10 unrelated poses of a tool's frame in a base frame.
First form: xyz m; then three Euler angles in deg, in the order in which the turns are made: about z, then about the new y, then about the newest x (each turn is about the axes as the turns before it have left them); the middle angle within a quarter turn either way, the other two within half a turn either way.
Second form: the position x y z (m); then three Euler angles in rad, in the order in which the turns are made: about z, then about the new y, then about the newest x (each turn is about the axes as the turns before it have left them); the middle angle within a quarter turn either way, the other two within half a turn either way. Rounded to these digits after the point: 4 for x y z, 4 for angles.
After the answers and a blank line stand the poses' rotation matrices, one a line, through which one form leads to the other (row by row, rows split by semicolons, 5 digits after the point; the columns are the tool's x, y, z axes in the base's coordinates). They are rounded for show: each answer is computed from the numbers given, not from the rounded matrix.
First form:
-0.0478, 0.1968, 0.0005, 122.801, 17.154, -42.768
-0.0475, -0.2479, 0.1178, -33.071, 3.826, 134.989
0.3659, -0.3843, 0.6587, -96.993, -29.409, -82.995
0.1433, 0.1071, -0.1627, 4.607, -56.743, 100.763
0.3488, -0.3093, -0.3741, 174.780, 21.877, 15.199
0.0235, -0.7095, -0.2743, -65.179, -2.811, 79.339
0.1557, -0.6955, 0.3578, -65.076, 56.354, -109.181
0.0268, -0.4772, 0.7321, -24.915, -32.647, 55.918
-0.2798, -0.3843, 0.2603, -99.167, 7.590, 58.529
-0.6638, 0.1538, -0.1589, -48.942, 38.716, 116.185
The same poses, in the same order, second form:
-0.0478, 0.1968, 0.0005, 2.1433, 0.2994, -0.7464
-0.0475, -0.2479, 0.1178, -0.5772, 0.0668, 2.3560
0.3659, -0.3843, 0.6587, -1.6928, -0.5133, -1.4485
0.1433, 0.1071, -0.1627, 0.0804, -0.9904, 1.7586
0.3488, -0.3093, -0.3741, 3.0505, 0.3818, 0.2653
0.0235, -0.7095, -0.2743, -1.1376, -0.0491, 1.3847
0.1557, -0.6955, 0.3578, -1.1358, 0.9836, -1.9056
0.0268, -0.4772, 0.7321, -0.4348, -0.5698, 0.9760
-0.2798, -0.3843, 0.2603, -1.7308, 0.1325, 1.0215
-0.6638, 0.1538, -0.1589, -0.8542, 0.6757, 2.0278

-0.51762 -0.50857 -0.68806; 0.80317 -0.56603 -0.18585; -0.29494 -0.64883 0.70145
0.83613 -0.34623 -0.42546; -0.54446 -0.61819 -0.56692; -0.06673 0.70567 -0.70540
-0.10606 0.06171 0.99244; -0.86466 -0.49860 -0.06140; 0.49104 -0.86463 0.10624
0.54662 -0.80385 0.23456; 0.04405 -0.25213 -0.96669; 0.83622 0.53875 -0.10241
-0.92414 -0.18508 -0.33424; 0.08443 -0.95213 0.29380; -0.37262 0.24329 0.89553
0.41928 0.14768 -0.89577; -0.90653 0.12140 -0.40430; 0.04904 0.98156 0.18478
0.23349 -0.62930 0.74126; -0.50246 0.57458 0.64606; -0.83248 -0.52330 -0.18204
0.76365 -0.16915 -0.62308; -0.35472 0.69645 -0.62380; 0.53946 0.69738 0.47184
-0.15792 0.49745 -0.85300; -0.97858 -0.19439 0.06780; -0.13208 0.84543 0.51749
0.51249 0.03592 -0.85794; -0.58835 -0.71306 -0.38130; -0.62546 0.70018 -0.34430

